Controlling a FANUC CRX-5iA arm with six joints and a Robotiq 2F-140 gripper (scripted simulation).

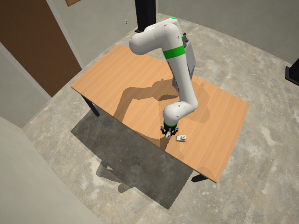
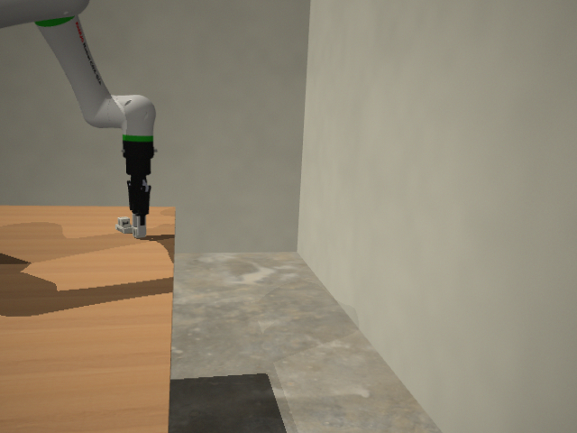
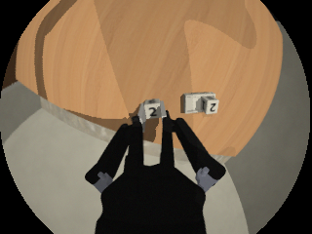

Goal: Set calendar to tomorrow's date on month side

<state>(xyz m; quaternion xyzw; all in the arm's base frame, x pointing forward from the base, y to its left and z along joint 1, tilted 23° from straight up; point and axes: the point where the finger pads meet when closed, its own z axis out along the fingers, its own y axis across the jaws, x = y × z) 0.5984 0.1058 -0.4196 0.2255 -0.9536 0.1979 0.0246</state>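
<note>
My gripper is now 3 cm above the white date cube. The rest, counted from my hand: calendar tray: 10 cm to the left, 5 cm behind, 4 cm below.
</note>
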